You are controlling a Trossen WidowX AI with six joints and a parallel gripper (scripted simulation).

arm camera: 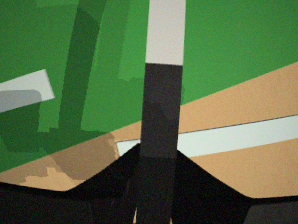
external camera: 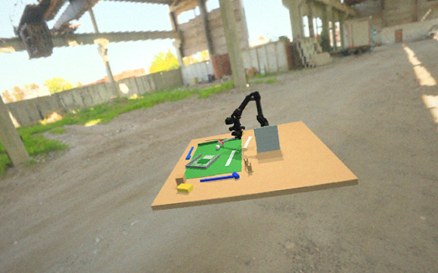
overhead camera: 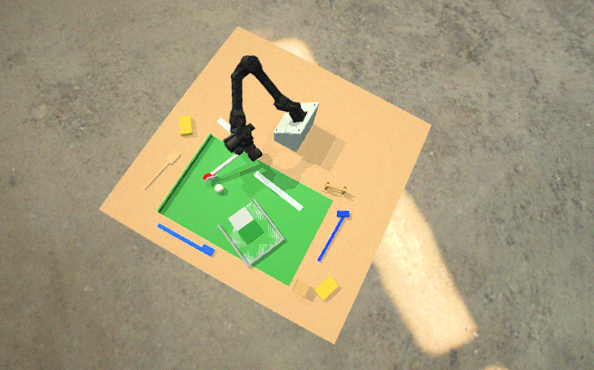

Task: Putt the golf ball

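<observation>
Right now the red putter is 100 mm ahead of my gripper tip and 60 mm to the right of it. The rest, counted from my gripper tip: white golf ball (230 mm ahead, 50 mm to the right, 50 mm below); then wooden stand (480 mm to the left, 40 mm below, 20 mm behind); then blue putter (560 mm to the left, 200 mm ahead, 60 mm below).
</observation>
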